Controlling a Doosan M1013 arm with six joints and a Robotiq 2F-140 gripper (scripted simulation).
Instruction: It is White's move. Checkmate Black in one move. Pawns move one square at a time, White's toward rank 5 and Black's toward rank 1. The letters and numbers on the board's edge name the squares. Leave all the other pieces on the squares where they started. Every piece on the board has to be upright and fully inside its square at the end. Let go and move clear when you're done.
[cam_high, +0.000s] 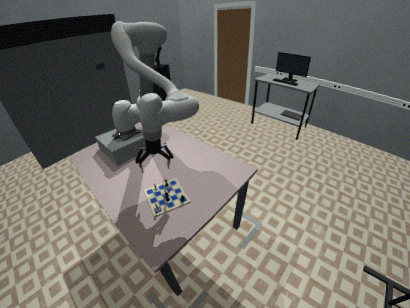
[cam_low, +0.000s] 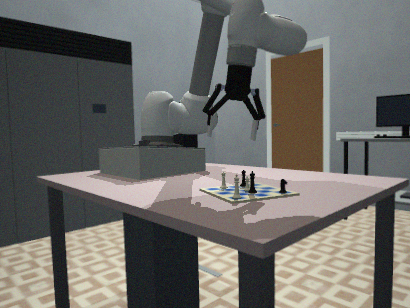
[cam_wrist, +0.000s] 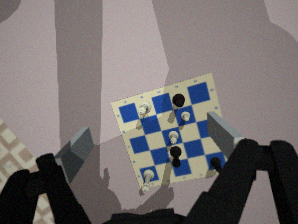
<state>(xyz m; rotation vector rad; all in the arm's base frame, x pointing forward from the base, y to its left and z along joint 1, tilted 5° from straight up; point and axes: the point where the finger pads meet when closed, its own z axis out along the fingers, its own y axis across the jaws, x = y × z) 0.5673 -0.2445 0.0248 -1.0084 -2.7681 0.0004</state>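
Right now the white chess piece is 2 cm behind my hand, 2 cm to the right of it and 14 cm below it. The rest, counted from my hand: tall white piece: 9 cm ahead, 13 cm to the right, 14 cm below; then blue-and-cream chessboard: 7 cm ahead, 3 cm to the right, 17 cm below; then white pawn: 5 cm ahead, 2 cm to the left, 15 cm below.
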